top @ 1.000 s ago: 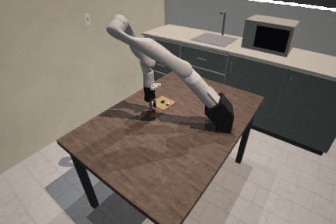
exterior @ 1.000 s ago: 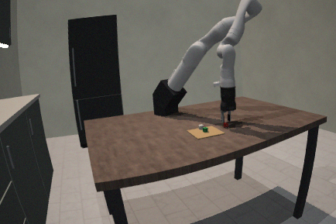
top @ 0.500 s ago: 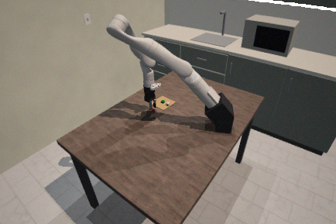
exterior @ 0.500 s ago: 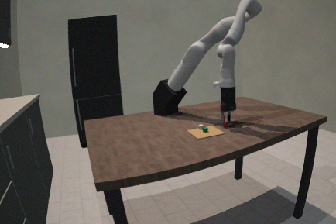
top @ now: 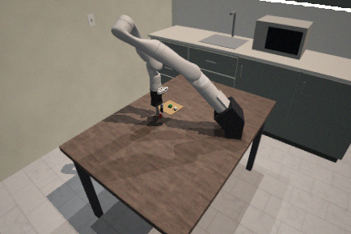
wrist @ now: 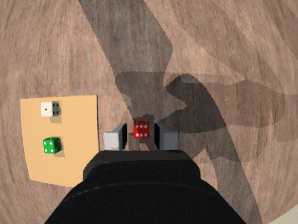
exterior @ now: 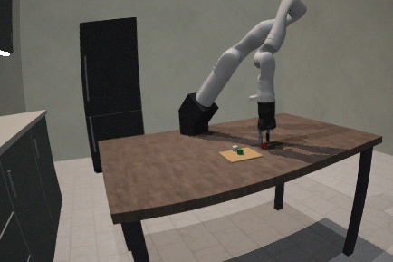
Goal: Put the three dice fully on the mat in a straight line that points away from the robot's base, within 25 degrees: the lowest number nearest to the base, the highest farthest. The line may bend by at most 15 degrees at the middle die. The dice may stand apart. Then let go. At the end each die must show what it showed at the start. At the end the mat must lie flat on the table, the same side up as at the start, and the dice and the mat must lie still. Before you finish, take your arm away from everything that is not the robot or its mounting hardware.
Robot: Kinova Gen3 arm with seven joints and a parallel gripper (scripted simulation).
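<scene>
My gripper is now 40 mm above the red die. Round my hand: green die 130 mm to the right, 30 mm below; white die 120 mm to the right, 50 mm behind, 30 mm below; tan mat 130 mm to the right, 40 mm below.
</scene>
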